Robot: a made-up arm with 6 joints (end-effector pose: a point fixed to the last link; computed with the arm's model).
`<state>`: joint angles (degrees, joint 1 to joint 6).
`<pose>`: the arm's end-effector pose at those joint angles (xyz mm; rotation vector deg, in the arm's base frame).
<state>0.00 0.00 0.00 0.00 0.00 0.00</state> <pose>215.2 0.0 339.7 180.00 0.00 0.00</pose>
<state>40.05 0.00 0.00 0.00 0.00 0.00</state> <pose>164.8 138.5 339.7 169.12 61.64 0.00</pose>
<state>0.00 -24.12 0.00 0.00 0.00 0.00</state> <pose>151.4 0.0 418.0 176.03 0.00 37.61</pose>
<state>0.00 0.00 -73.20 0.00 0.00 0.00</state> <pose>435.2 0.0 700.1 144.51 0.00 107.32</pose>
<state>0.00 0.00 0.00 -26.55 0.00 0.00</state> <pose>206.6 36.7 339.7 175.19 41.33 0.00</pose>
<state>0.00 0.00 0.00 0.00 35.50 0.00</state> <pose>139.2 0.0 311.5 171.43 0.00 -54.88</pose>
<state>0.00 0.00 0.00 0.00 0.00 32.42</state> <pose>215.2 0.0 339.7 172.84 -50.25 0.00</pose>
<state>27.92 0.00 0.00 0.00 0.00 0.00</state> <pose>190.2 100.8 339.7 174.68 43.42 0.00</pose>
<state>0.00 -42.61 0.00 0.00 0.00 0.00</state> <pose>83.8 0.0 456.3 167.70 0.00 65.40</pose>
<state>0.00 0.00 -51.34 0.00 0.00 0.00</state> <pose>421.8 0.0 566.5 162.23 0.00 77.97</pose>
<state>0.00 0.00 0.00 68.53 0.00 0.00</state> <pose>163.2 -76.4 339.7 148.76 -101.34 0.00</pose>
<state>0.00 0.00 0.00 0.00 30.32 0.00</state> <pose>151.2 0.0 312.6 173.74 0.00 -47.07</pose>
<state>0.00 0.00 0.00 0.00 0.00 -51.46</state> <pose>215.2 0.0 339.7 162.15 78.14 0.00</pose>
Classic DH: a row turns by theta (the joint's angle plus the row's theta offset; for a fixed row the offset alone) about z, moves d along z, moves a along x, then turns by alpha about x. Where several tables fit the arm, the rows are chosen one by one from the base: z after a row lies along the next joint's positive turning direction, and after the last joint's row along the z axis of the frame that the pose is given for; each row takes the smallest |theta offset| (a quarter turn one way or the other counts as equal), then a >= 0, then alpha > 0; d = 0 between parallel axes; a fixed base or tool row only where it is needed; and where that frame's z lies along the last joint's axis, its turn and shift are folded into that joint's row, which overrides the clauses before.
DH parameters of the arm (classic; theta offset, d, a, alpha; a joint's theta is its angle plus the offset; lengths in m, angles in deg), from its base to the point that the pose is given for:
joint 1: 0 0.2295 0 -90
joint 2: -79.34 0 0.4462 0
joint 3: 79.34 0 0.0506 -90
joint 4: 0 0.2236 0 90
joint 5: 0 0 0.0821 -90
joint 6: 0 0.1047 0 0

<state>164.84 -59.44 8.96 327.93 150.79 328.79</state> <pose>245.5 1.0 372.7 -4.39 76.23 -5.06</pose>
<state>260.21 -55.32 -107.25 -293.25 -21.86 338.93</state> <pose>-50.2 331.7 852.5 -19.97 -17.20 121.08</pose>
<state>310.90 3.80 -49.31 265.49 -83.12 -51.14</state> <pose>250.0 -115.4 582.9 42.48 105.59 86.52</pose>
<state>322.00 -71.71 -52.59 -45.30 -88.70 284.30</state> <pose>-223.1 270.4 630.3 -44.96 32.18 47.26</pose>
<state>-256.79 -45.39 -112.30 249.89 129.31 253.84</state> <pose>180.9 -224.1 837.0 69.08 97.96 17.78</pose>
